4 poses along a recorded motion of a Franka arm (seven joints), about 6.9 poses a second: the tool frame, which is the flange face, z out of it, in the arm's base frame.
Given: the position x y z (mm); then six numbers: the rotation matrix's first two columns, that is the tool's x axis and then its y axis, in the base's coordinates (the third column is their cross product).
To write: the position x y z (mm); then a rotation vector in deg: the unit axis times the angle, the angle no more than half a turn. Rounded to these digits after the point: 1 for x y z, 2 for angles.
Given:
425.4, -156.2, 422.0, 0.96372, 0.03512, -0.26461, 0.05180, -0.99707, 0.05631
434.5, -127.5, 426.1, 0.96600, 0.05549, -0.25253, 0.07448, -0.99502, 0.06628
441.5, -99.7, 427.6, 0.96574, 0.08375, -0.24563, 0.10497, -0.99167, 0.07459
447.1, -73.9, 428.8, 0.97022, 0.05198, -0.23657, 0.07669, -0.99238, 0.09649
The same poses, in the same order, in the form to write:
425.4, -156.2, 422.0, 174.80, 3.87, -23.45
434.5, -127.5, 426.1, 174.19, 5.77, -22.19
441.5, -99.7, 427.6, 173.50, 8.34, -21.36
447.1, -73.9, 428.8, 172.67, 5.65, -20.49

